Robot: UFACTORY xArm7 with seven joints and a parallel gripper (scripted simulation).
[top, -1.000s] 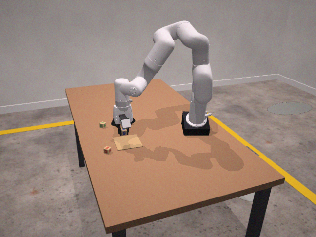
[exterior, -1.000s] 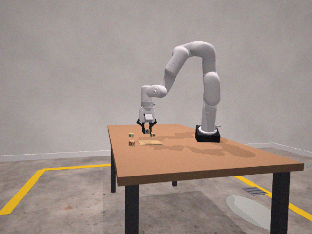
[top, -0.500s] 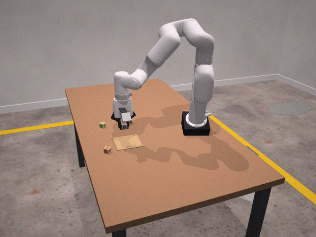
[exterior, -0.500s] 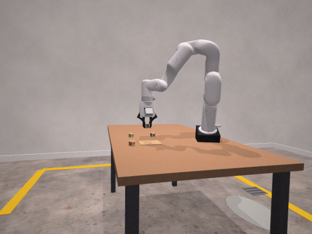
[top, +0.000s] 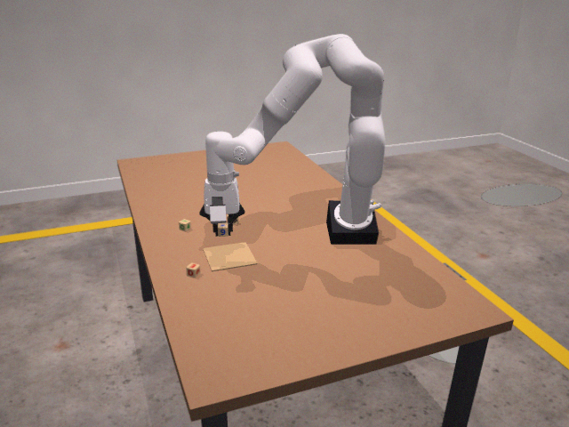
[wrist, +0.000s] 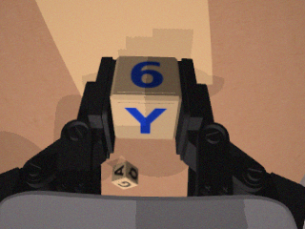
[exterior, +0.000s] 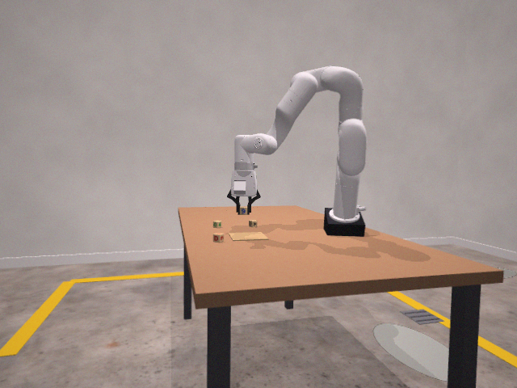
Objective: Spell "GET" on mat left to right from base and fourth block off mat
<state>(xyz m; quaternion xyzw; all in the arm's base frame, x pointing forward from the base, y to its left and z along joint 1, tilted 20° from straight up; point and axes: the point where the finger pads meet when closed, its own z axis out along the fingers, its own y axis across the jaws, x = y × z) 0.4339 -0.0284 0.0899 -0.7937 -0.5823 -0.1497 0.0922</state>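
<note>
Right now my hand is 20 mm past the tan mat, 20 mm to the left of it and 110 mm above it. From my hand the other things lie so: green-lettered block: 60 mm ahead, 250 mm to the right, 100 mm below; then black-lettered block: 100 mm behind, 240 mm to the right, 100 mm below; then red-lettered block: 110 mm ahead, 40 mm to the left, 100 mm below.
</note>
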